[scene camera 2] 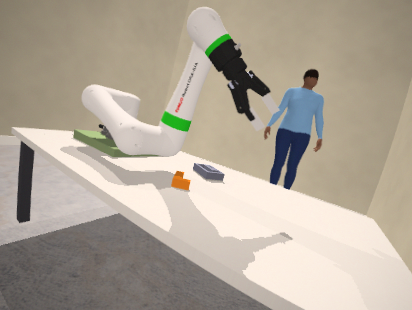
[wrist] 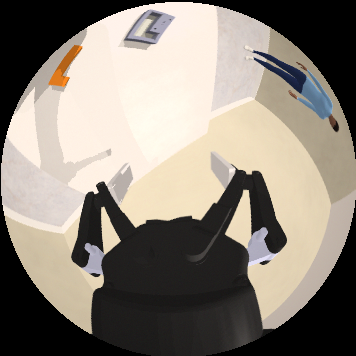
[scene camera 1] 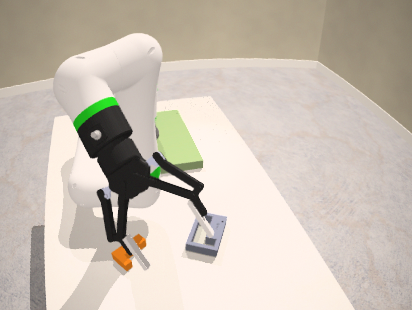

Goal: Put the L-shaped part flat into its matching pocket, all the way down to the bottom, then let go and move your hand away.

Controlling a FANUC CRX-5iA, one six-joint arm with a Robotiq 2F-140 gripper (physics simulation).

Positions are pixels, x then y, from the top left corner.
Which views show my gripper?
Scene camera 2, the wrist view and scene camera 1: all of them.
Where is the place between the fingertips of my gripper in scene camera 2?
268,120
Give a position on a grey pocket block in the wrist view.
149,31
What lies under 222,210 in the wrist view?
My gripper.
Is my gripper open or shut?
Open.
